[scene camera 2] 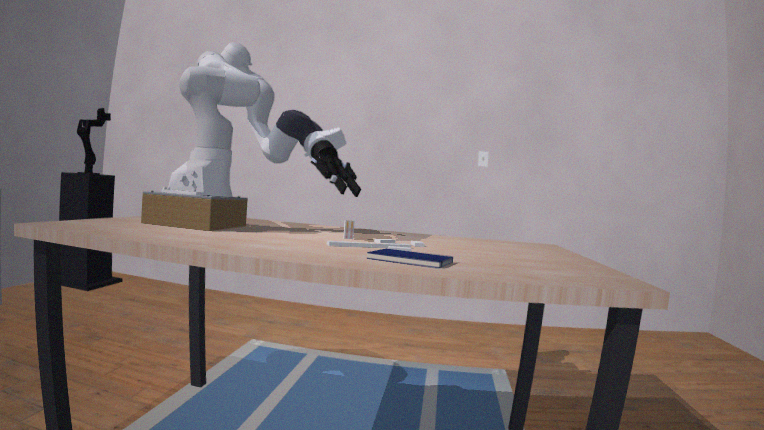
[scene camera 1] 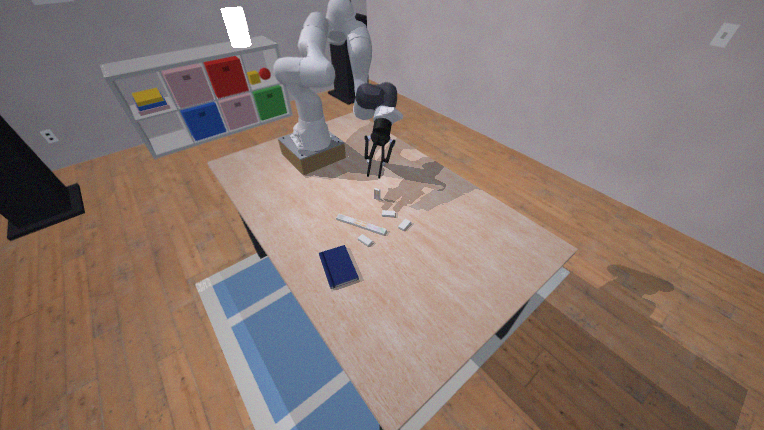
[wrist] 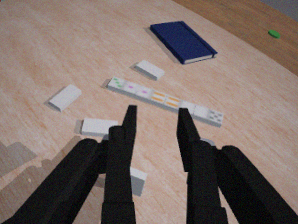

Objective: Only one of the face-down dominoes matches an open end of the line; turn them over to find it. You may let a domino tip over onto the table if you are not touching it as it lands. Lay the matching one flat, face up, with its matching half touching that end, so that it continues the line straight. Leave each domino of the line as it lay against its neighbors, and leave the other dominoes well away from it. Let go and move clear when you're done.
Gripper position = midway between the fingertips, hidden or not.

Observation:
I see my gripper (scene camera 2: pixel 351 191) and a dark blue book (scene camera 1: pixel 339 269).
The dark blue book is seen too in the wrist view (wrist: pixel 185 44). My gripper also shows in scene camera 1 (scene camera 1: pixel 373 176) and in the wrist view (wrist: pixel 157 120).

